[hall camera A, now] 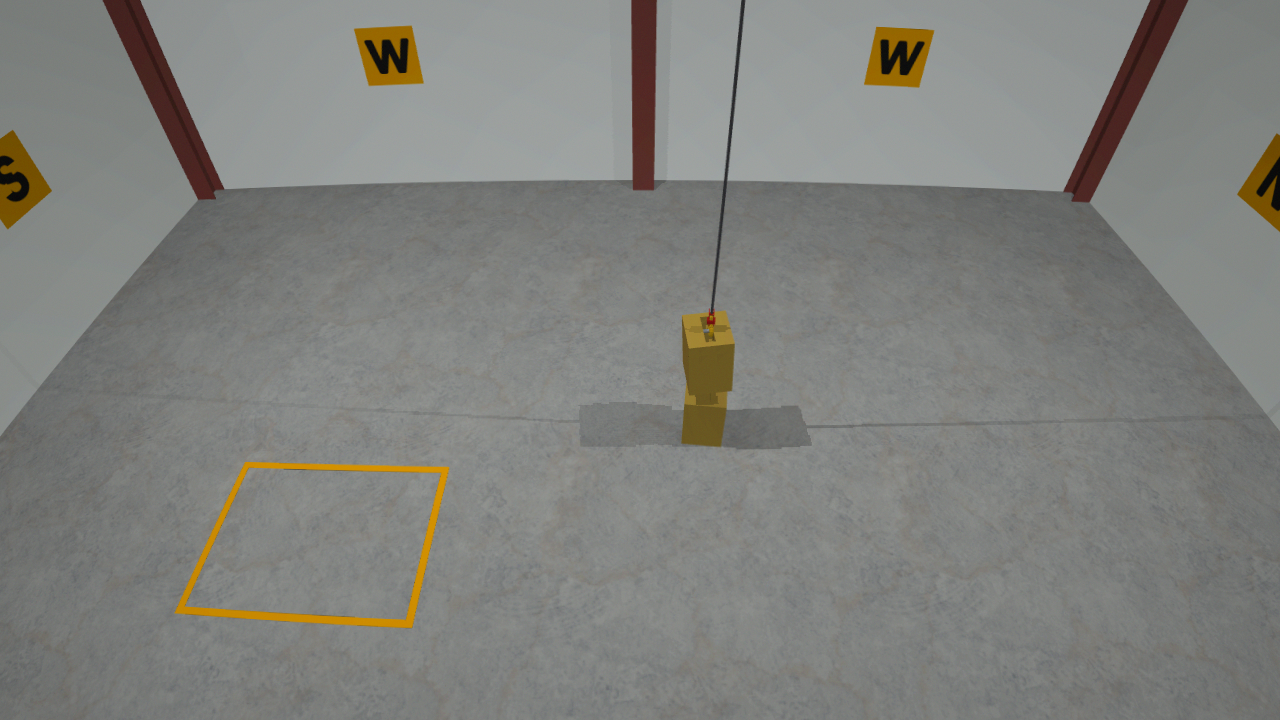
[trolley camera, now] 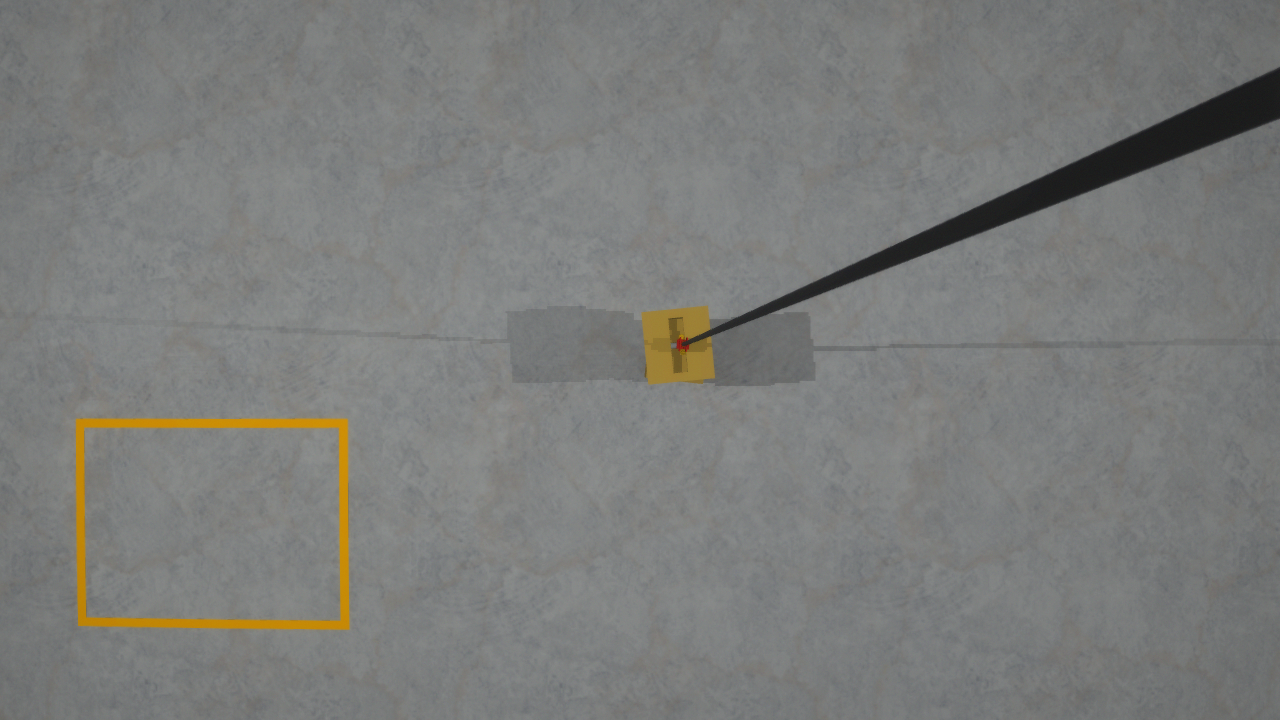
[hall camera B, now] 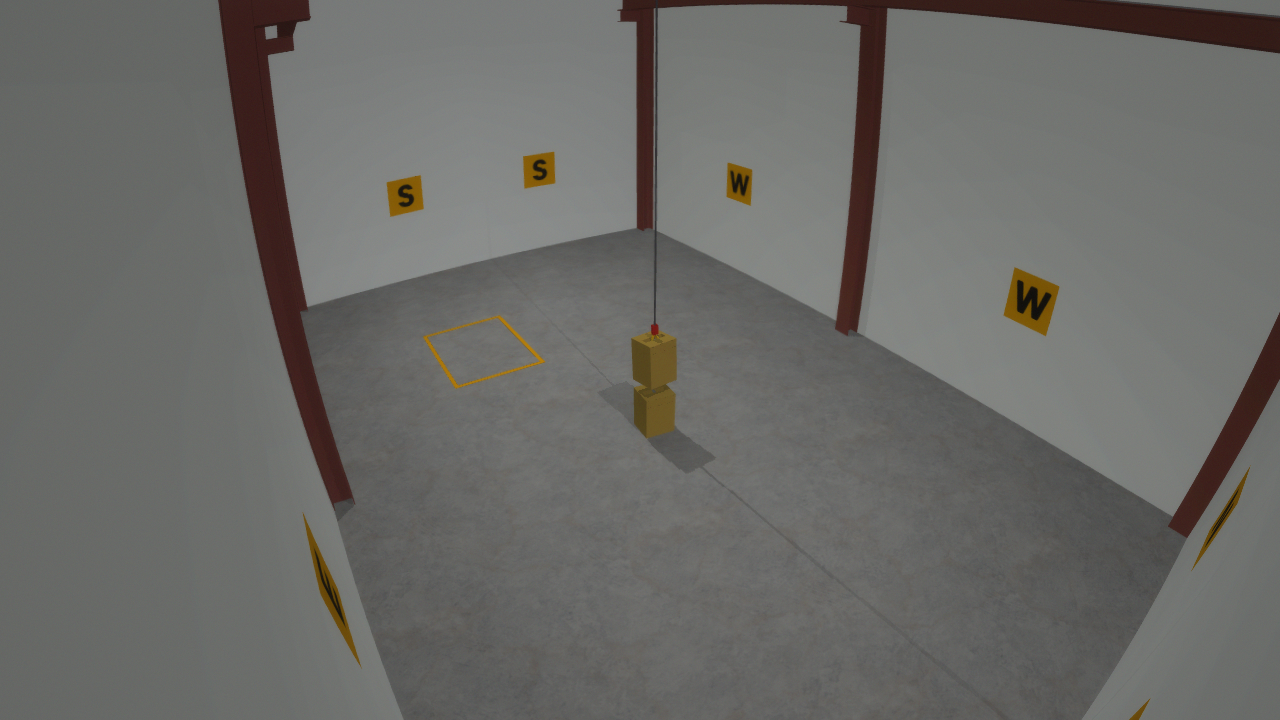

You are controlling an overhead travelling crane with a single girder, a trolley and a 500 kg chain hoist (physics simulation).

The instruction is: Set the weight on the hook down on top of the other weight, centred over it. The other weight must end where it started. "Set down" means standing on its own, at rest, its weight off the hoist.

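Note:
The yellow weight on the hook [hall camera A: 709, 368] [hall camera B: 654, 364] [trolley camera: 657, 365] hangs upright a little above the other yellow weight [hall camera A: 704, 426] [hall camera B: 654, 414], which stands on the floor. A narrow gap shows between them in hall camera B. The upper weight is turned slightly relative to the lower one. In the trolley view it hides nearly all of the lower weight, so exact centring cannot be told. My gripper, the red hook [hall camera A: 710, 319] [hall camera B: 654, 329] [trolley camera: 682, 343], is shut on the upper weight's top bar, with the chain running up from it.
A yellow-orange floor rectangle [hall camera A: 346, 468] [hall camera B: 439, 361] [trolley camera: 343, 528] lies well to the left of the weights in hall camera A. Shadows lie on both sides of the lower weight. Red columns [hall camera A: 643, 98] [hall camera B: 861, 170] stand along the walls.

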